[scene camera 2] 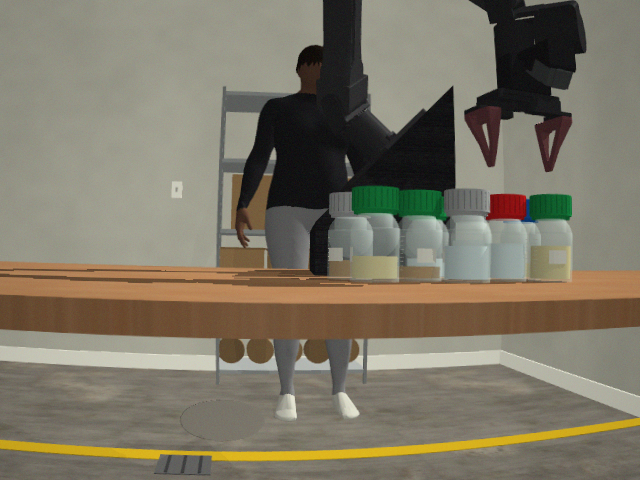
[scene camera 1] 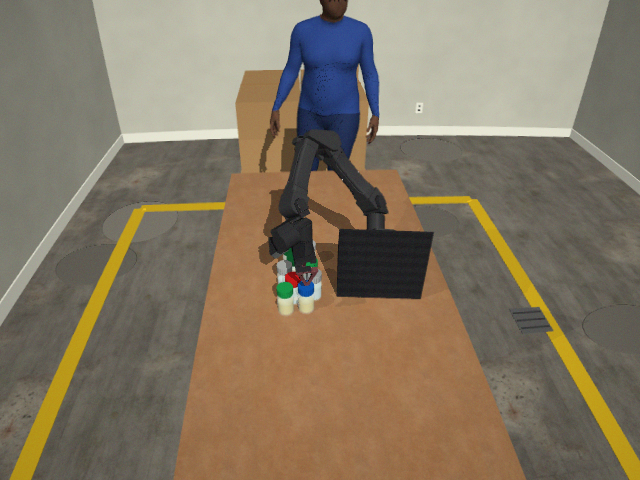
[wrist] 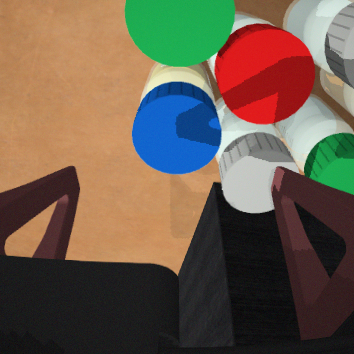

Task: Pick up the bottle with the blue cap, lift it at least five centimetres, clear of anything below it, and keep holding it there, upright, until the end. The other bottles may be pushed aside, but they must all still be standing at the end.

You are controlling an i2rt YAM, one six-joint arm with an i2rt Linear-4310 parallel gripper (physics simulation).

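Frame: origin at the arm's base, x left, y back, z up, level; metres.
Seen in the pictures: gripper, fingertip midpoint: (scene camera 2: 521, 169) (scene camera 1: 305, 275) (wrist: 175, 177); arm's base, origin of the base link: (scene camera 2: 386, 153) (scene camera 1: 375, 237).
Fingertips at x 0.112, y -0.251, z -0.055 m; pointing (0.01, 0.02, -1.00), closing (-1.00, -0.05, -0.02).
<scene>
Pixels of each thing's top centre, then the offset from my fingertips to it.
- bottle with the blue cap, middle of its top: (wrist: 176, 137) (scene camera 1: 305, 285) dy +0.002, dx +0.000, dz -0.043 m
- green-capped bottle, middle of its top: (wrist: 179, 13) (scene camera 2: 550, 196) (scene camera 1: 284, 287) dy -0.067, dx +0.002, dz -0.043 m
- red-capped bottle, middle of its top: (wrist: 267, 79) (scene camera 2: 505, 196) (scene camera 1: 293, 276) dy -0.037, dx -0.048, dz -0.043 m
- grey-capped bottle, middle of its top: (wrist: 261, 183) (scene camera 1: 313, 273) dy +0.034, dx -0.060, dz -0.043 m
The bottle with the blue cap (scene camera 1: 306, 298) (wrist: 176, 131) stands upright at the near end of the bottle group; in scene camera 2 a sliver of its blue cap (scene camera 2: 528, 211) shows behind other bottles. Next to it stand a green-capped bottle (scene camera 1: 285, 299) (scene camera 2: 550, 232) (wrist: 180, 25), a red-capped bottle (scene camera 1: 292, 280) (scene camera 2: 507, 232) (wrist: 265, 75) and a grey-capped bottle (scene camera 1: 316, 285) (wrist: 255, 175). My gripper (scene camera 2: 519, 168) (wrist: 175, 177) is open and empty, above the cap tops. In the wrist view the blue cap lies beyond the fingertip line, between the two fingers sideways.
Several more bottles with green and grey caps (scene camera 2: 375, 200) (scene camera 2: 466, 202) stand close together behind. A black panel (scene camera 1: 383, 264) (scene camera 2: 429, 155) (wrist: 205, 280) stands beside the group on the wooden table (scene camera 1: 330, 387) (scene camera 2: 206, 310). A person (scene camera 1: 333, 67) stands behind the table's far end.
</scene>
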